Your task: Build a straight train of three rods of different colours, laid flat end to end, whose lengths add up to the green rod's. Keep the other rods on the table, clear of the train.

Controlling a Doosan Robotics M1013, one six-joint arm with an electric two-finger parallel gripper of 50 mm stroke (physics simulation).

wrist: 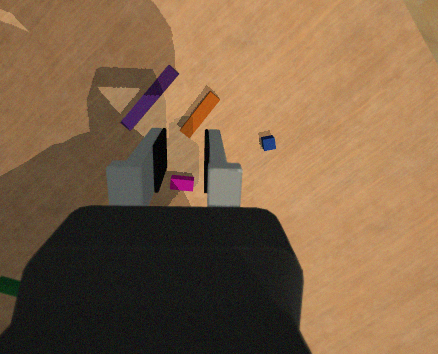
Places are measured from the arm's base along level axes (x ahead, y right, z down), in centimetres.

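Pixels of known places: gripper, between the fingertips: (185,148).
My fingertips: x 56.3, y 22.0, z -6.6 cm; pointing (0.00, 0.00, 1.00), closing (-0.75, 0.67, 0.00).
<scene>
Ahead of a thing's pixels: the offset from my fingertips to its middle. Level surfaces: height alone.
My gripper (185,148) is open and empty, above the table. A magenta rod {dx -3.2, dy -4.8, dz +9.7 cm} (182,183), short, lies on the table and shows between the fingers, near their base in the view. An orange rod {dx -0.2, dy +0.6, dz +9.7 cm} (200,114) lies slantwise just beyond the fingertips. A longer purple rod {dx +3.5, dy -1.1, dz +9.7 cm} (149,98) lies to its left, slanting much the same way, apart from it. A small blue block-like rod {dx -6.1, dy +2.9, dz +9.7 cm} (268,143) lies to the right of the right finger. One end of the green rod {dx -0.7, dy -23.2, dz +9.7 cm} (9,286) shows at the lower left edge; the rest is hidden by the gripper body or out of view.
The wooden table top {dz +10.1 cm} (350,200) spreads under the rods. Its edge shows at the upper right corner. The arm's shadow falls over the left side and across part of the purple rod. The dark gripper body hides the lower middle of the view.
</scene>
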